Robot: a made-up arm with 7 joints.
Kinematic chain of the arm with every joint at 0, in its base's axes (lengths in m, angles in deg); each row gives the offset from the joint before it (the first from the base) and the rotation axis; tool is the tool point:
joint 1: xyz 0 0.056 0 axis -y
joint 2: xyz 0 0.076 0 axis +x
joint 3: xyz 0 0 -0.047 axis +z
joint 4: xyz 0 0 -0.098 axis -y
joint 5: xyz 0 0 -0.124 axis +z
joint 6: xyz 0 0 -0.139 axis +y
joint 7: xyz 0 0 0 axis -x
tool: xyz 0 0 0
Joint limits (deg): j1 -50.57..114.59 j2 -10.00..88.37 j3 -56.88..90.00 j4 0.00..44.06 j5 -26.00..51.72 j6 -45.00..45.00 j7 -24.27..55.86
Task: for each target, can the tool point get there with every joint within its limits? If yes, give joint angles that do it. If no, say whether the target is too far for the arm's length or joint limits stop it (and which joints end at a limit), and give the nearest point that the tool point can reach.
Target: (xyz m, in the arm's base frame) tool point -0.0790 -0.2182 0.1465
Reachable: no: joint limits stop it (at a limit: joint 1, joint 2, joint 3, joint 4) | nearest point 0.2333 -0.0768 0.2167 | short by 0.350 m
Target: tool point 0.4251 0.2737 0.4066
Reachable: no: too far | nearest point 0.2942 0.2271 0.2533 | short by 0.207 m
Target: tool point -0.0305 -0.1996 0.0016
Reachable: no: joint limits stop it (at a limit: joint 1, joint 2, joint 3, joint 4) | nearest point -0.1700 -0.0768 -0.2692 | short by 0.328 m
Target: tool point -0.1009 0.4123 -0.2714
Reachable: yes | joints -33.65 37.22 38.45 18.81 27.87 -20.31 29.72
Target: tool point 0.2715 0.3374 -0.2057
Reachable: yes | joints 37.02 43.15 -38.64 26.88 36.96 5.29 -6.52
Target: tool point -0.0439 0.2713 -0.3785
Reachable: yes | joints -15.29 20.97 -4.68 12.67 -14.84 32.45 -17.69
